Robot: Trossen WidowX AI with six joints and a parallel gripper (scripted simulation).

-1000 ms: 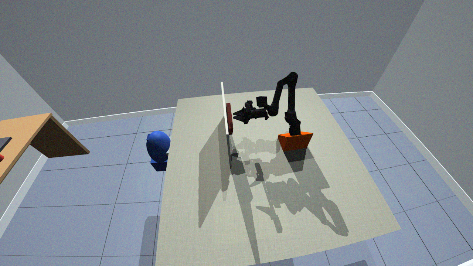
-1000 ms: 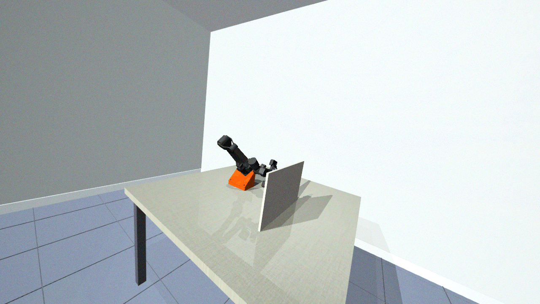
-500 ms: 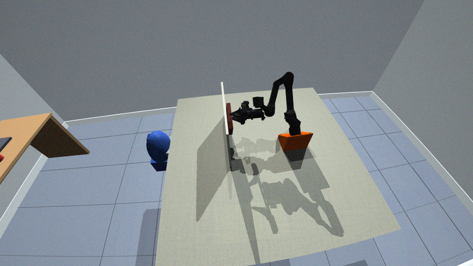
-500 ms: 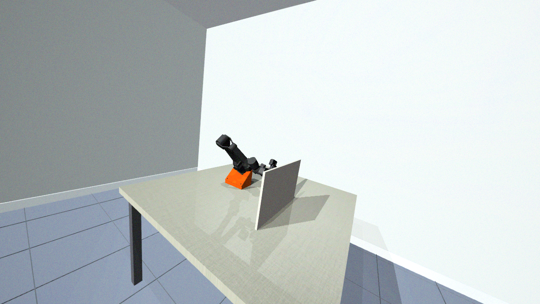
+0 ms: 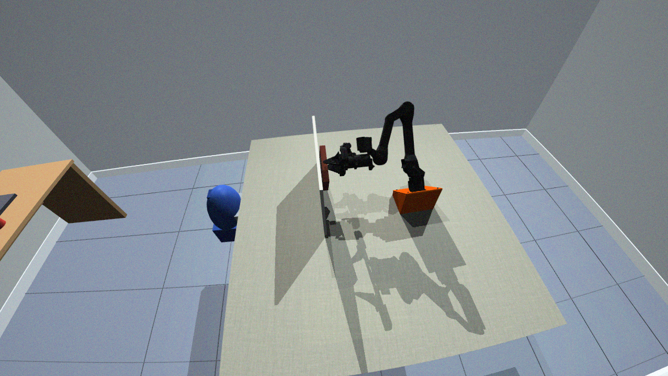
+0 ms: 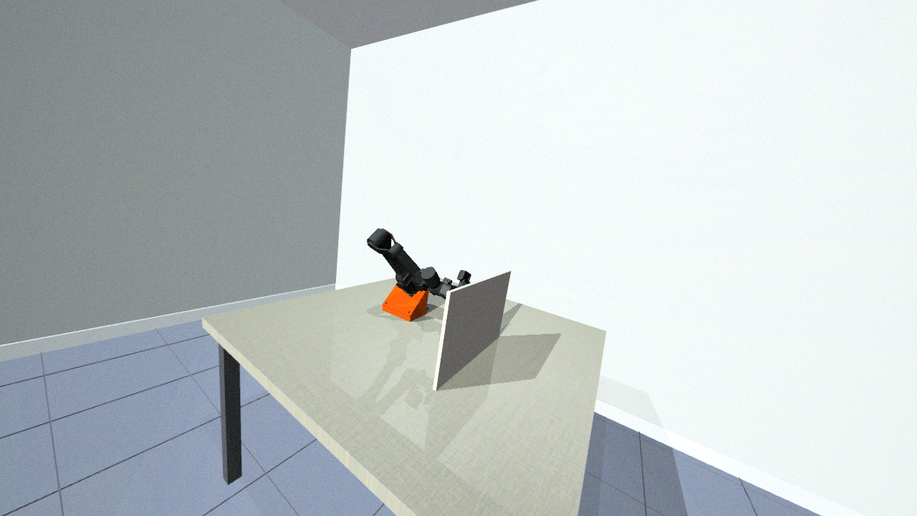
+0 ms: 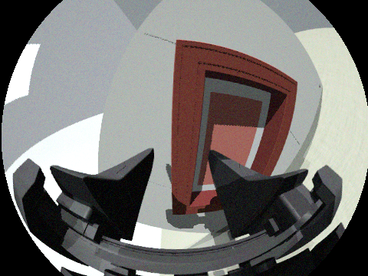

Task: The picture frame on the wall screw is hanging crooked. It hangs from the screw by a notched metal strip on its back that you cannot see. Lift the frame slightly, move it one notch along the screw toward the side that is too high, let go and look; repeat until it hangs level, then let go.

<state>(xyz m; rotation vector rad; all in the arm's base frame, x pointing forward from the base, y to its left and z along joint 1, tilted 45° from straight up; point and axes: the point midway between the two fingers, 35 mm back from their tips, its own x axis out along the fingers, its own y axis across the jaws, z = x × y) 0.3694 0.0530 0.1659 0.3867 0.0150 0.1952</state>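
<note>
Right now my gripper tip is 5 cm above the dark red picture frame, 2 cm to the left of it and 1 cm short of it. Also, from my gripper tip: white wall panel 6 cm below, 2 cm ahead, 1 cm to the right.
</note>
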